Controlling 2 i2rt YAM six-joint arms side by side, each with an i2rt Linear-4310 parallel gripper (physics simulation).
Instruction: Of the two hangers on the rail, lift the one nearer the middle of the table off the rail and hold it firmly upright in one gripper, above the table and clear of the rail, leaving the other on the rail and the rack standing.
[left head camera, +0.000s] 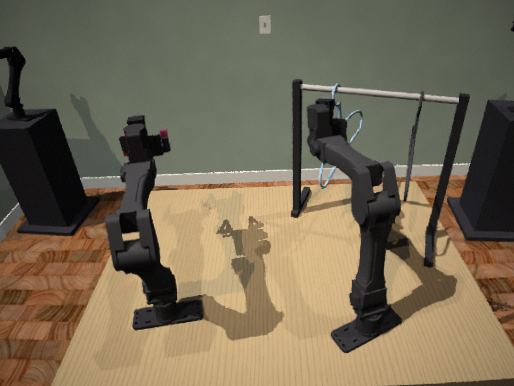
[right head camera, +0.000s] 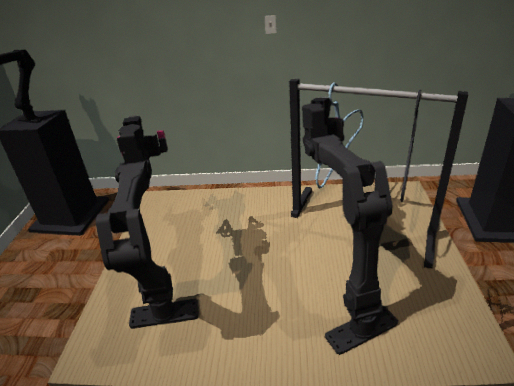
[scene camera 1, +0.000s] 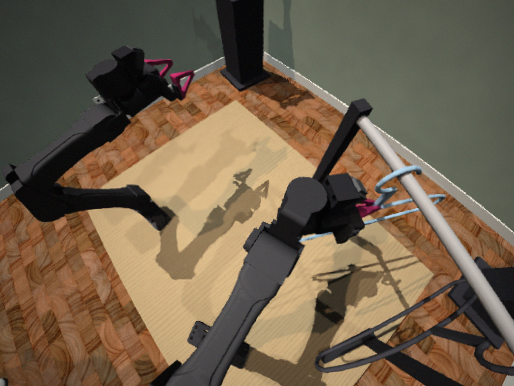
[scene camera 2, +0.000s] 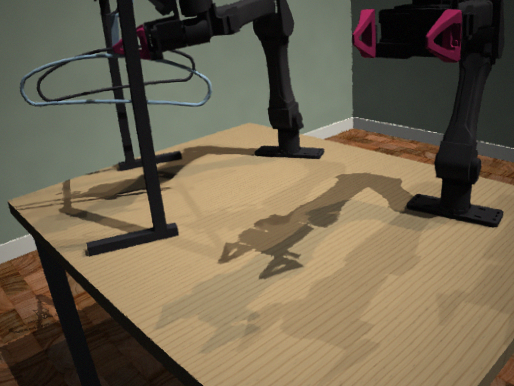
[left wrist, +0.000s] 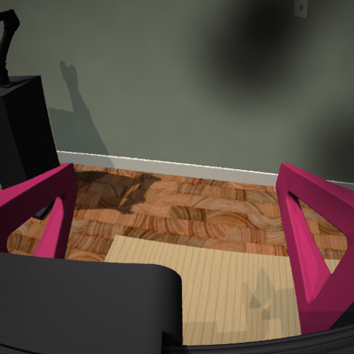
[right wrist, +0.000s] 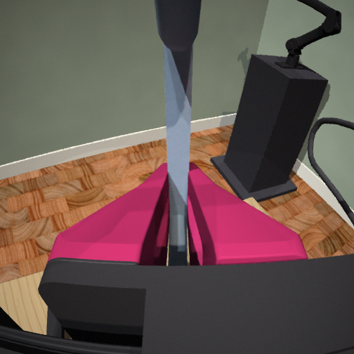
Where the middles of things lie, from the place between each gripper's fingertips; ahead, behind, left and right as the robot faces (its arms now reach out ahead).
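Counted from my right hand: light blue hanger (scene camera 1: 386, 193) 1 cm to the right and 1 cm below; black rack (right head camera: 461, 99) 9 cm to the right, 5 cm behind and 12 cm below. Going by its middle, the black rack is nearer to my right hand than to my left hand.
Light blue hanger: my left hand is 620 mm to the left of it, 140 mm short of it and 30 mm above it. Black rack: 700 mm to the right of my left hand, 90 mm ahead of it and 140 mm below it.
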